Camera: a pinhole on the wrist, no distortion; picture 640 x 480 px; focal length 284.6 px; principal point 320.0 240.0 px. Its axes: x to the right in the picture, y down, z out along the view. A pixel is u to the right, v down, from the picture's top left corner.
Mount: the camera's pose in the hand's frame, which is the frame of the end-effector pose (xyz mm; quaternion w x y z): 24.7 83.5 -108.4 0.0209 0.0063 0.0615 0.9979
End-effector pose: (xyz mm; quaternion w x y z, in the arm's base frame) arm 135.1 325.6 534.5 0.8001 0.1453 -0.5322 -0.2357
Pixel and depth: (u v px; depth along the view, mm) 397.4 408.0 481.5
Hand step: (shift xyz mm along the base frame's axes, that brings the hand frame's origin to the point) -438.7 -47.1 7.6
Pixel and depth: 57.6 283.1 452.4
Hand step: -161.7 -185.5 509.5
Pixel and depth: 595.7 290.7 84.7
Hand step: 20.0 99.5 -13.0
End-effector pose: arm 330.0 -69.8 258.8 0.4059 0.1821 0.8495 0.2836
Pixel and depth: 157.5 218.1 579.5
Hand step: 156.6 493.0 -331.6
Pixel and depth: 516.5 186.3 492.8
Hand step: 498.9 154.0 146.1
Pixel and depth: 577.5 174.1 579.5
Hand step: 678.6 129.9 247.3
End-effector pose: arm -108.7 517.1 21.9 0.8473 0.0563 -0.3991 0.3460
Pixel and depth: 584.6 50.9 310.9
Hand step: -437.9 53.6 -120.8
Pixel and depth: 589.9 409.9 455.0
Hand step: -353.7 -448.1 -16.4
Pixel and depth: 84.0 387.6 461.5
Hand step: 11.3 -6.2 562.9
